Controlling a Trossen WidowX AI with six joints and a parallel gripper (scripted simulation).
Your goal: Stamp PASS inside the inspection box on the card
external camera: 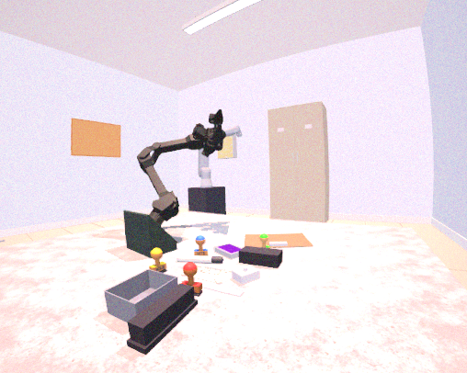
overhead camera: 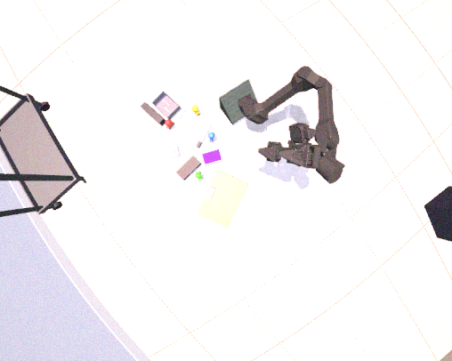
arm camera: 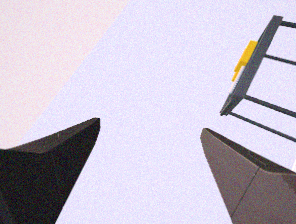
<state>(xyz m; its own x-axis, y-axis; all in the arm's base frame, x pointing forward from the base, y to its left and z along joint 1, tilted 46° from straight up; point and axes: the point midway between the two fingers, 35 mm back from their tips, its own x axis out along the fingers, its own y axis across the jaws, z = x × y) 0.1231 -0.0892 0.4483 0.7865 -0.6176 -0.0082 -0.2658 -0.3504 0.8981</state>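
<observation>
Now: the green-knobbed stamp 450 mm below my gripper tip, 230 mm ahead of it and 70 mm to the right of it. From my gripper tip the other things lie so: marker (460 mm below, 220 mm to the right, 130 mm ahead); then blue-knobbed stamp (450 mm below, 200 mm to the right, 90 mm ahead); then purple ink pad (460 mm below, 130 mm ahead, 120 mm to the right).
</observation>
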